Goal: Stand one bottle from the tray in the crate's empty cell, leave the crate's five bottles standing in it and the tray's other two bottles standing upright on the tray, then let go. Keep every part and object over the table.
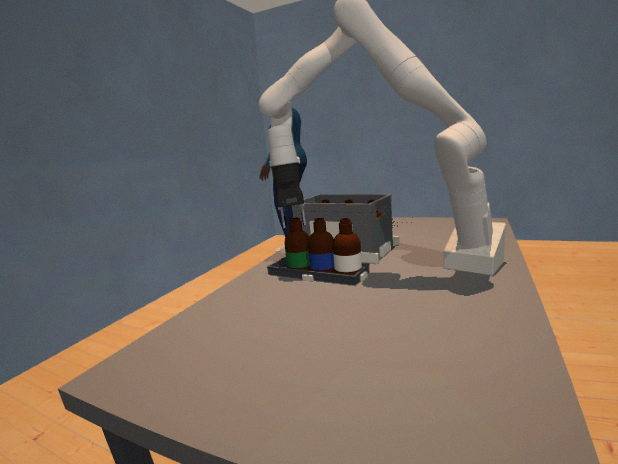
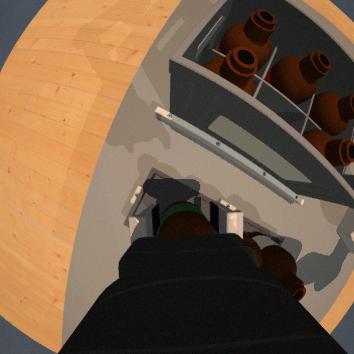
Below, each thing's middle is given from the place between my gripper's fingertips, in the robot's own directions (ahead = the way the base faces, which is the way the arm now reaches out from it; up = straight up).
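Blue-banded bottle (image 1: pixel 320 243): my gripper now 3 cm to the right of it, 5 cm above, 10 cm past.
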